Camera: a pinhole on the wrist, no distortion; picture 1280 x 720 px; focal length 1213.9 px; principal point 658.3 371.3 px. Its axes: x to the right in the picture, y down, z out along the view. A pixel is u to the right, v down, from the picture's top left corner.
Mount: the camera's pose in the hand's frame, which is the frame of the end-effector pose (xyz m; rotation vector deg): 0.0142 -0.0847 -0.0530 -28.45 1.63 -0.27
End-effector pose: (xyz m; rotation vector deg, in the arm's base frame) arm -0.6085 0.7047 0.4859 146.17 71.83 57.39
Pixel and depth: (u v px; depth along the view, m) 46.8 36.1 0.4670
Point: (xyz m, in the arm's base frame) -0.4203 0.6042 0.0630
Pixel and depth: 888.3 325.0 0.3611
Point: -0.3540 0.7707 0.3538
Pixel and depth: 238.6 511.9 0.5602
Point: -0.2671 0.4961 0.1762
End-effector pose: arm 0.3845 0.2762 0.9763 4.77 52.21 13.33
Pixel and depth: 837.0 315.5 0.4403
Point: 0.6913 0.4104 1.1327
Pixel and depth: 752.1 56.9 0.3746
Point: 0.6694 0.3054 1.1326
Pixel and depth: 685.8 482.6 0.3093
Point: 0.5500 0.3737 1.0935
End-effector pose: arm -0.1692 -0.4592 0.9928 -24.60 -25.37 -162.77
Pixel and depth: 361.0 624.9 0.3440
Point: -0.0200 -0.5097 1.2086
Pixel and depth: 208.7 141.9 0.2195
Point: -0.0767 -0.3805 1.1167
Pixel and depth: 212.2 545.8 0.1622
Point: -0.1076 -0.4382 1.0562
